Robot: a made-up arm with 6 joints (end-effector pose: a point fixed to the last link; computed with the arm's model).
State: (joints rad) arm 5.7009 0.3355 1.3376 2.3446 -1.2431 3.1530
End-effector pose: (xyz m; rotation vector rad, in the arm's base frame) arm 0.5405 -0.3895 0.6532 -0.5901 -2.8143 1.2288
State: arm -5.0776 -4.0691 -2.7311 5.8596 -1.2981 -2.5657
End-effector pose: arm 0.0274 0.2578 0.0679 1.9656 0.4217 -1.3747
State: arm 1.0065 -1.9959 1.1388 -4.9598 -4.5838 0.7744
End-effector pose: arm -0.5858 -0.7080 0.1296 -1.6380 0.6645 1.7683
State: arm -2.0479 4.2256 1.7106 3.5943 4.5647 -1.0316
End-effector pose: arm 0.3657 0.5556 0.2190 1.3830 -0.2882 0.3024
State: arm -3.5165 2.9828 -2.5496 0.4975 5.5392 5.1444
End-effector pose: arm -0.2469 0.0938 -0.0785 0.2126 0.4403 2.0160
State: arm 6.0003 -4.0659 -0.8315 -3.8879 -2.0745 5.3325
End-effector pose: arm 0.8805 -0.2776 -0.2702 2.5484 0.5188 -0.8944
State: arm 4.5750 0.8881 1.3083 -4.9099 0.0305 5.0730
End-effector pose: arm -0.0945 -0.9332 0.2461 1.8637 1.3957 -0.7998
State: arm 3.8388 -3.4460 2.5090 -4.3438 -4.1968 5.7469
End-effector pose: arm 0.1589 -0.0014 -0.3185 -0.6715 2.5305 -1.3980
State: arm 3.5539 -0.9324 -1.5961 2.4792 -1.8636 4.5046
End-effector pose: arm 0.7474 0.3490 0.2351 -0.8433 -0.1989 -0.8893
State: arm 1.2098 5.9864 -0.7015 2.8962 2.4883 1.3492
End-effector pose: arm -0.2263 -0.4731 0.9135 -2.7265 0.4242 0.1048
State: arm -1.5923 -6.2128 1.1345 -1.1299 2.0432 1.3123
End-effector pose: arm -0.0483 -0.4167 0.8993 -2.5331 0.3423 1.4025
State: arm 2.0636 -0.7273 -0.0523 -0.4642 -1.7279 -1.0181
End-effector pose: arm 0.3123 -0.7307 0.8613 2.3688 -0.3412 -0.0664
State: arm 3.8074 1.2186 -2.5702 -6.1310 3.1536 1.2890
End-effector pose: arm -0.2200 -0.2128 0.4256 1.8541 -0.4463 -0.9387
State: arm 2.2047 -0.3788 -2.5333 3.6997 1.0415 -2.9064
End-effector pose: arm 0.1804 -0.2308 0.2765 -1.6408 1.8012 0.8037
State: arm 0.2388 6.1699 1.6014 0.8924 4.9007 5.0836
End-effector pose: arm 0.3564 0.0500 0.8811 0.6169 0.6747 -0.7747
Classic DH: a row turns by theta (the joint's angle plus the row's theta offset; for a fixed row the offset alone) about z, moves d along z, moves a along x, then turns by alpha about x. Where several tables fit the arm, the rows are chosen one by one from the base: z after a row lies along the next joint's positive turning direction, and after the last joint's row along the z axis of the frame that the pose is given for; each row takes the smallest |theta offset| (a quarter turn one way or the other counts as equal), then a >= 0, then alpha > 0; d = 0 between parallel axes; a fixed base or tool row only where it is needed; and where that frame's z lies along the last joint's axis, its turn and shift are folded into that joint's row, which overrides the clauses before.
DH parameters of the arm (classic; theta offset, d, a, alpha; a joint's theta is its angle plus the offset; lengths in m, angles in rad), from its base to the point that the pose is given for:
joint 1: 0 0.1212 0 -1.5708
joint 2: -1.5708 0 0.6737 0
joint 3: 1.5708 0.0316 0 1.5708
joint 4: 0 0.4238 0 -1.5708
joint 5: 0 0 0 1.5708
joint 6: 0 0.0881 0 0

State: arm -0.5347 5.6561 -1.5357 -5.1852 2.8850 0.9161
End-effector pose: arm -0.5605 0.3918 0.4862 -0.0549 0.8928 -0.5584
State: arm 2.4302 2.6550 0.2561 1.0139 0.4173 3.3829
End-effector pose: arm -0.3524 0.2220 -0.9696 2.4712 1.7199 -0.5176
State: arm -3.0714 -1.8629 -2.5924 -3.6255 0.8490 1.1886
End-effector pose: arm 0.1681 -0.0507 -0.1388 -0.0982 -1.1264 1.0144
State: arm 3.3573 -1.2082 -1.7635 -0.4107 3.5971 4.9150
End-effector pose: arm 0.6481 0.0938 0.0144 -0.4973 -0.6115 2.3212
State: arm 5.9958 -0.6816 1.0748 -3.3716 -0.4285 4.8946
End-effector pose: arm -0.1837 0.0786 1.0962 0.7402 0.4492 1.1434
